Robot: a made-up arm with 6 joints.
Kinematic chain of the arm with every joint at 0, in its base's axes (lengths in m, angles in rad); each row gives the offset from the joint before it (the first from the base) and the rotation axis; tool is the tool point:
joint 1: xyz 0 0 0.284 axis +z
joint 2: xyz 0 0 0 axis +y
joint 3: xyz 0 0 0.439 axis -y
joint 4: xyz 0 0 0 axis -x
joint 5: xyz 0.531 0 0 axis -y
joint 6: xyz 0 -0.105 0 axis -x
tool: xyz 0 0 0
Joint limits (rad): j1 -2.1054..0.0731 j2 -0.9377..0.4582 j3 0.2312..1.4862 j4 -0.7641..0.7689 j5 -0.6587..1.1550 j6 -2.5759..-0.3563
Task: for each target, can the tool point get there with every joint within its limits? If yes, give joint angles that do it. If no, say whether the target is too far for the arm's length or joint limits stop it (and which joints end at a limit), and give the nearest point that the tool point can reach.
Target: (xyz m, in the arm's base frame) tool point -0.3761 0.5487 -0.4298
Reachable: no: joint limits stop it (at a limit: joint 2, joint 3, joint 4) | nearest point -0.4554 0.6644 0.8379 | short by 1.275 m
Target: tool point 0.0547 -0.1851 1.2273
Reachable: yes | joints -0.7190 -0.0098 1.2043 0.1846 -0.4693 -1.3365
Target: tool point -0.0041 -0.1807 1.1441
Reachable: yes | joints -1.0785 -0.3232 0.7626 -0.5581 0.9379 -0.7860
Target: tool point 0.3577 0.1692 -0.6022
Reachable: no: joint limits stop it (at a limit: joint 1, joint 2, joint 3, joint 4) | nearest point 0.6989 -0.0248 0.4874 | short by 1.158 m
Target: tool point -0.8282 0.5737 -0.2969
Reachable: no: too far | nearest point -0.6621 0.4587 0.8379 | short by 1.153 m
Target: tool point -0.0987 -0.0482 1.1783
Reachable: yes | joints -0.5657 -0.5052 0.8602 -0.4711 0.7218 -1.2011
